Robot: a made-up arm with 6 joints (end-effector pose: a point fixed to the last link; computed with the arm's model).
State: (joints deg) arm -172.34 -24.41 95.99 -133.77 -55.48 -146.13
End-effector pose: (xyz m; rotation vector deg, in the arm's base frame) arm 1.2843 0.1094 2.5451 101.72 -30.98 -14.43
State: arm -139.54 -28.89 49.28 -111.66 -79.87 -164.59
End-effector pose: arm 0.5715 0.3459 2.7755 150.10 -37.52 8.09
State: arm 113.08 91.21 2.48 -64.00 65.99 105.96
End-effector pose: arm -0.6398 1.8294 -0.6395 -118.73 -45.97 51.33
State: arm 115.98 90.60 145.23 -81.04 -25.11 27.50
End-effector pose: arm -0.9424 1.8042 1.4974 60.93 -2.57 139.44
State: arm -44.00 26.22 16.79 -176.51 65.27 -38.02
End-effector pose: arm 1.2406 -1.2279 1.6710 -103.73 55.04 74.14
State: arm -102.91 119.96 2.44 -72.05 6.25 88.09
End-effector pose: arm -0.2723 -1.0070 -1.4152 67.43 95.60 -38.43
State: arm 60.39 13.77 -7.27 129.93 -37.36 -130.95
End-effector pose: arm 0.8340 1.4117 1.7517 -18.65 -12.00 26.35
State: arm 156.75 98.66 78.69 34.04 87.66 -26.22
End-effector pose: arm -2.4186 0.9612 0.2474 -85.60 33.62 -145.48
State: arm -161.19 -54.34 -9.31 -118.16 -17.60 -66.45
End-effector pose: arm 0.3955 0.1652 2.2935 35.28 -118.54 -14.33
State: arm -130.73 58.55 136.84 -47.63 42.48 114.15
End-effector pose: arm -0.9086 -0.8755 2.3456 73.12 -4.75 106.73
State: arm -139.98 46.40 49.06 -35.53 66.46 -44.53
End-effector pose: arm -1.7389 -1.2873 1.8730 -58.26 -100.05 -110.34
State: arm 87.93 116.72 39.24 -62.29 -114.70 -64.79
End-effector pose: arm -0.0862 1.8100 -1.0930 57.03 -151.48 54.94
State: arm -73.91 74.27 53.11 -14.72 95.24 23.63
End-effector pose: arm 0.6581 -2.4241 0.8701 -69.91 -44.97 -105.80
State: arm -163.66 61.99 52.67 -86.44 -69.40 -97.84
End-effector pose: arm -2.3644 -0.7914 1.1756 -126.31 122.39 10.70
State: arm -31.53 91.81 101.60 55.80 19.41 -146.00
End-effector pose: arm 2.2273 -1.3117 0.8863 65.15 -23.83 -5.85
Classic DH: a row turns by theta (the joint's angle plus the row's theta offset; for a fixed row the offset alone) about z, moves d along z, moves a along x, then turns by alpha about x. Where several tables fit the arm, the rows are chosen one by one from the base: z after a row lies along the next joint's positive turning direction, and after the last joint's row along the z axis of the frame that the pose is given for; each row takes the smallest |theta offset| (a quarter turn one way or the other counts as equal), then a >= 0, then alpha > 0; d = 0 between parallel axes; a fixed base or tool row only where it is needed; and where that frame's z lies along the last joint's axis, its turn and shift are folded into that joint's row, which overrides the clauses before.
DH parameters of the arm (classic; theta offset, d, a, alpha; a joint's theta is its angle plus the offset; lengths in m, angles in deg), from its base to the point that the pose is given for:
base (fixed): -56.31 0 -0.0361 0
joint 1: 56.31 0.45 0.11 -90
joint 2: -89.6 0 1.45 180
joint 3: 0.4 0.01 0.25 -90
joint 4: 0 -0.98 0 90
joint 5: 0 0 0.01 -90
joint 6: -71.83 -0.1602 -0.0159 -89.15
tool (fixed): 84.8 0.0157 0 0

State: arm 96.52 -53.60 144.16 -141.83 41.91 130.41
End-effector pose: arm 0.2791 -2.0026 0.8195 148.27 -75.21 13.85
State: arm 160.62 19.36 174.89 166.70 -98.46 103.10
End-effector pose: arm 0.3987 -0.0632 1.8409 -85.41 38.10 63.59
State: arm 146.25 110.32 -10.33 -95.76 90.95 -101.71
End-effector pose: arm -0.9011 0.8200 -0.9924 49.97 22.12 44.45
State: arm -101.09 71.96 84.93 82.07 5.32 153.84
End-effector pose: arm -0.5140 -2.4649 1.4029 70.60 -86.66 -58.13
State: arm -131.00 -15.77 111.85 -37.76 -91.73 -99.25
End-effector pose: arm 0.6804 0.7167 2.5727 26.40 -59.84 -70.36
